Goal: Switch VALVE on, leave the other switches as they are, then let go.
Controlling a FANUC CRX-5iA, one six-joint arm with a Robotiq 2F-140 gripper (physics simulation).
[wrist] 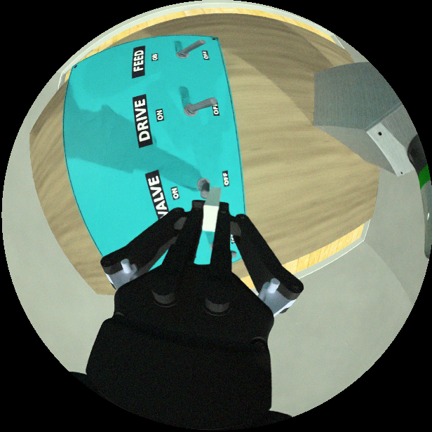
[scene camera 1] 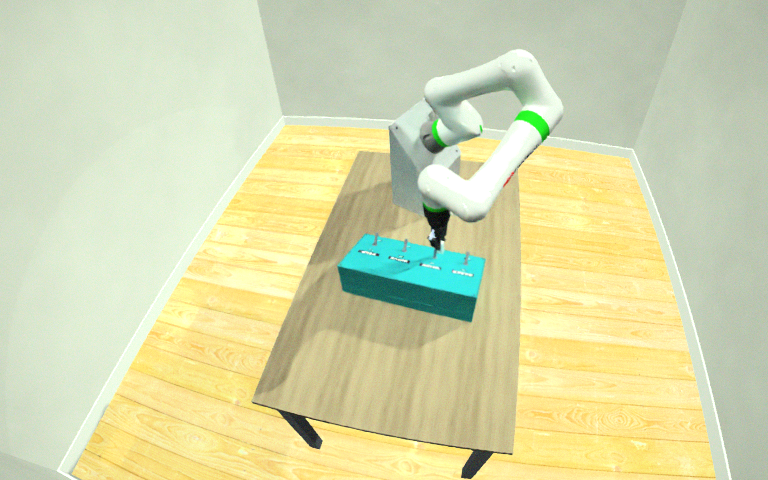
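Seen in the pictures: gripper, fingertip midpoint: (scene camera 1: pixel 439 251); arm's base at its link origin: (scene camera 1: pixel 432 137).
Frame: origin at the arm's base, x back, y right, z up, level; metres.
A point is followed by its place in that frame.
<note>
The teal switch box (scene camera 1: pixel 407 285) @[x -0.676, y -0.102, z -0.154 m] (wrist: pixel 100 185) stands on the table. The VALVE lever (scene camera 1: pixel 434 254) @[x -0.486, y -0.146, z -0.188 m] (wrist: pixel 203 186) stands nearly upright between its ON label (wrist: pixel 175 193) and OFF label (wrist: pixel 226 178); its tip is partly hidden by the fingertips. My gripper (scene camera 1: pixel 438 247) @[x -0.468, y -0.161, z -0.187 m] (wrist: pixel 215 196) is shut and empty, its fingertips against or very close to the OFF side of that lever. The FEED lever (scene camera 1: pixel 376 239) @[x -0.480, y 0.089, z -0.187 m] (wrist: pixel 192 48) and the DRIVE lever (scene camera 1: pixel 404 245) @[x -0.478, y -0.025, z -0.186 m] (wrist: pixel 201 107) lean toward OFF. A fourth lever (scene camera 1: pixel 466 258) @[x -0.471, y -0.266, z -0.187 m] is mostly hidden behind the gripper in the wrist view.
The wooden table (scene camera 1: pixel 385 373) @[x -0.951, y -0.115, z -0.295 m] (wrist: pixel 295 165) carries the box and the robot's grey pedestal (scene camera 1: pixel 406 169) @[x -0.175, y 0.063, z -0.065 m] (wrist: pixel 350 95), which stands behind the box on its OFF side. The DRIVE lever is the neighbour on one side of VALVE, the fourth lever on the other.
</note>
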